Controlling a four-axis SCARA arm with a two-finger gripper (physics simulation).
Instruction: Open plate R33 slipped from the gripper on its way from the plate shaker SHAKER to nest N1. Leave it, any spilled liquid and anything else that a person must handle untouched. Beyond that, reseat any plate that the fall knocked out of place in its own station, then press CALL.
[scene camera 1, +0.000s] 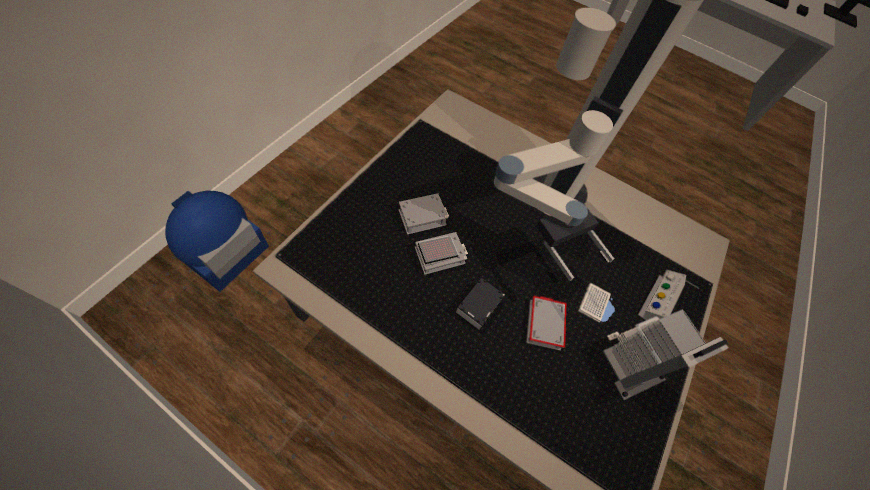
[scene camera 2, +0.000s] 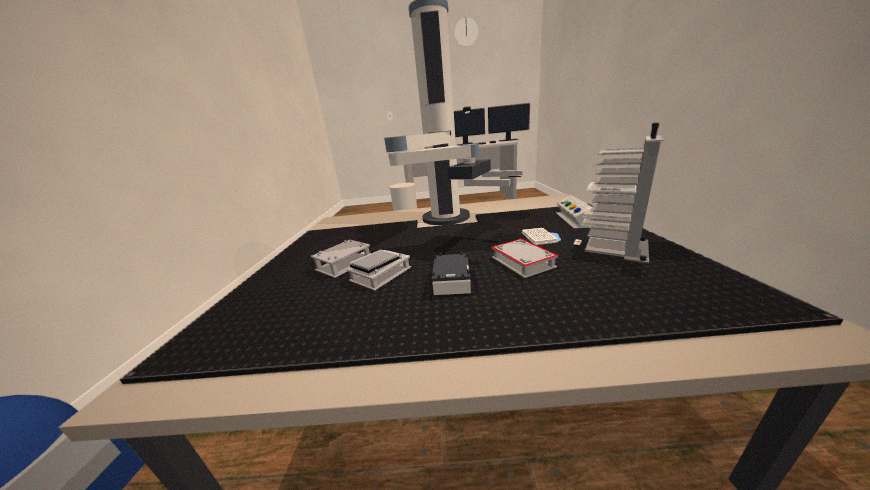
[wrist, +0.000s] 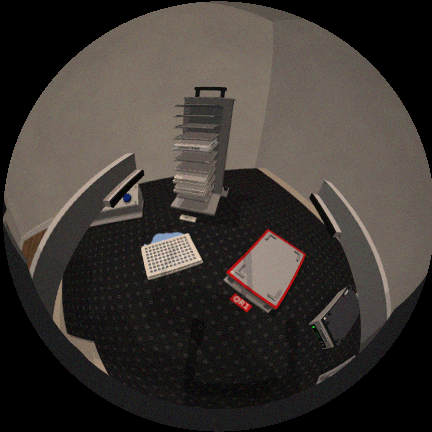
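Pixels of known places: gripper, fingertip midpoint: (scene camera 1: 592, 269) (scene camera 2: 516, 177) (wrist: 230, 168); arm's base, origin of the base link: (scene camera 1: 558, 190) (scene camera 2: 446, 217).
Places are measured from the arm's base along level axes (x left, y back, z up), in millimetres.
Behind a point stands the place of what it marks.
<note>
Open plate R33 (scene camera 1: 595, 301) {x 333, y -418, z 27 mm} (scene camera 2: 539, 235) {x 333, y -428, z 26 mm} (wrist: 171, 256) {x 325, y -422, z 26 mm} lies on the mat, with blue spilled liquid (scene camera 1: 608, 312) (scene camera 2: 555, 236) {x 375, y -469, z 29 mm} (wrist: 167, 236) {x 375, y -427, z 28 mm} at its edge. My gripper (scene camera 1: 591, 269) {x 229, y -475, z 257 mm} (scene camera 2: 515, 178) {x 229, y -475, z 257 mm} (wrist: 230, 168) {x 229, y -475, z 257 mm} is open and empty, raised above the mat on the arm's side of R33. A plate (scene camera 1: 439, 249) {x -242, y -610, z 76 mm} (scene camera 2: 375, 261) {x -239, y -636, z 77 mm} on nest N2 (scene camera 1: 443, 267) {x -200, y -634, z 18 mm} (scene camera 2: 378, 277) {x -242, y -629, z 18 mm} looks tilted and shifted toward one end. Nest N1 (scene camera 1: 423, 210) {x -389, y -499, z 69 mm} (scene camera 2: 342, 250) {x -385, y -501, z 69 mm} and SHAKER (scene camera 1: 480, 301) {x -17, y -692, z 68 mm} (scene camera 2: 451, 266) {x -14, y -696, z 68 mm} (wrist: 342, 317) {x -12, y -667, z 68 mm} carry no plate. The button panel (scene camera 1: 652, 308) {x 516, y -341, z 77 mm} (scene camera 2: 573, 211) {x 507, y -329, z 74 mm} (wrist: 117, 215) {x 527, y -273, z 17 mm} has coloured buttons; its CALL label is unreadable.
The red-edged QR1 nest (scene camera 1: 547, 322) {x 214, y -613, z 52 mm} (scene camera 2: 524, 252) {x 216, y -618, z 53 mm} (wrist: 270, 265) {x 212, y -598, z 53 mm} stands between SHAKER and R33, without a plate. The tall plate hotel (scene camera 2: 643, 200) {x 532, y -644, z 191 mm} (wrist: 226, 145) {x 518, y -633, z 196 mm} holds several plates on its shelves beside the button panel. A blue bin (scene camera 1: 206, 231) stands off the table.
</note>
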